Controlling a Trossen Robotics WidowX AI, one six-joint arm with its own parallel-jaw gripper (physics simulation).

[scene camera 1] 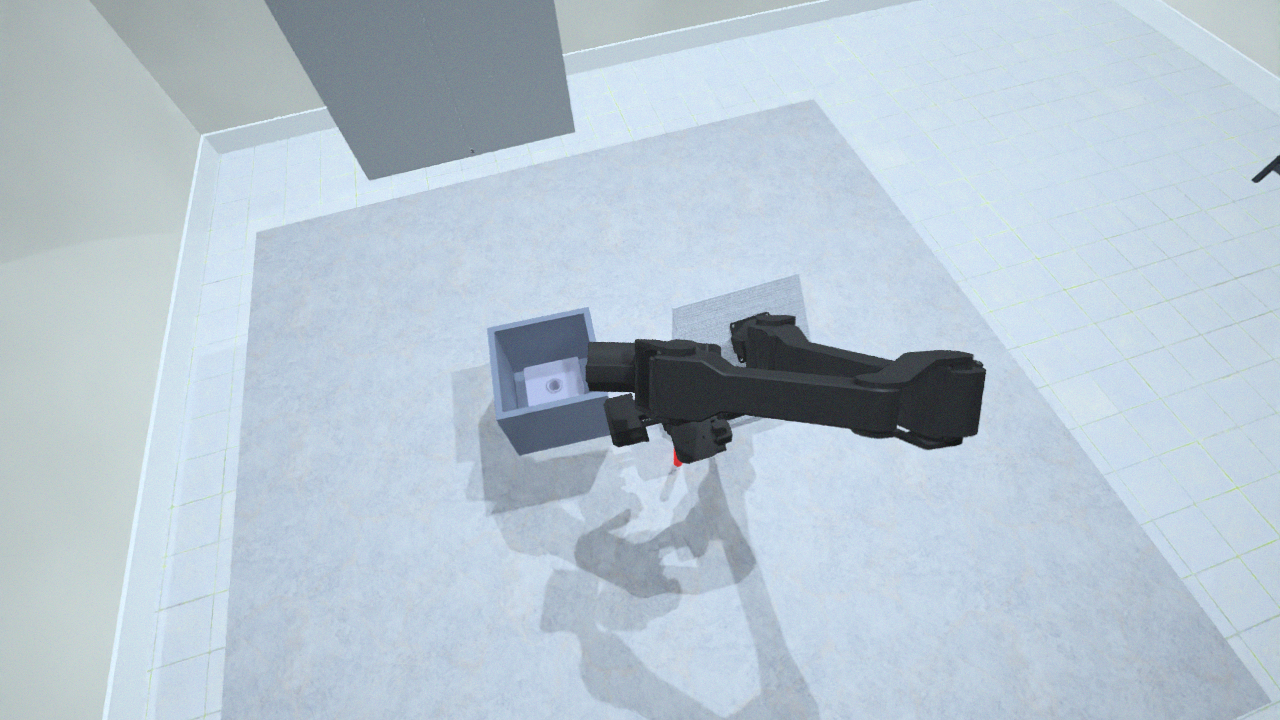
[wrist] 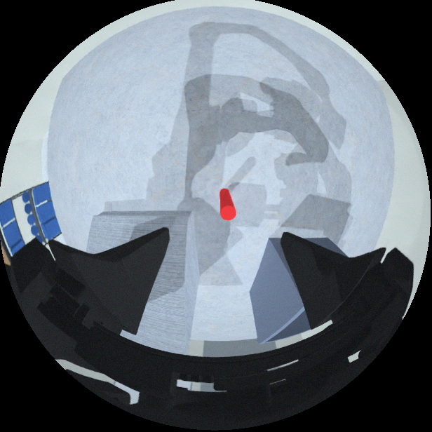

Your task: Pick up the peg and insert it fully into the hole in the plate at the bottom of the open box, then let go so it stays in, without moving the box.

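Places are measured from the arm's base along level axes (x right, y ahead, z up), in millimetres.
Pixels of known places: arm's base, origin of its link: [scene camera 1: 753,337].
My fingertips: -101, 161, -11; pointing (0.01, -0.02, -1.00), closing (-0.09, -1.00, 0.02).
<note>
For each thing: its middle in the pictures, then the offset to it from my fingertips, as dx, dy, dz. "spot": a spot on its surface instead. Level surfaces: height alone.
- red peg, middle of its body: [scene camera 1: 678,453] -8, +2, -66
- blue-grey open box, middle of its body: [scene camera 1: 553,382] +159, +151, -36
- pale plate, middle of its body: [scene camera 1: 557,392] +159, +151, -71
- round hole, a spot on its surface: [scene camera 1: 554,385] spot: +168, +151, -63
- grey surface, height of its surface: dz -105
The red peg [scene camera 1: 677,460] [wrist: 226,204] stands upright on the grey surface; in the scene view its upper part is hidden behind the gripper. My gripper [scene camera 1: 662,433] [wrist: 227,236] is open and empty, with its two fingers wide apart. In the wrist view the peg shows beyond the fingertips, midway across the gap. The blue-grey open box [scene camera 1: 556,428] [wrist: 280,295] stands left of the gripper in the scene view. The pale plate [scene camera 1: 534,390] lies at its bottom, and the round hole [scene camera 1: 554,385] shows in it. Part of the box is hidden by the arm and, in the wrist view, by a finger.
A grey block with fine lines [scene camera 1: 707,313] [wrist: 167,320] stands under and behind the arm, on the opposite side of the gripper from the box. A tall grey cabinet [scene camera 1: 447,80] stands at the back. The arm's shadows fall across the grey surface [scene camera 1: 375,582].
</note>
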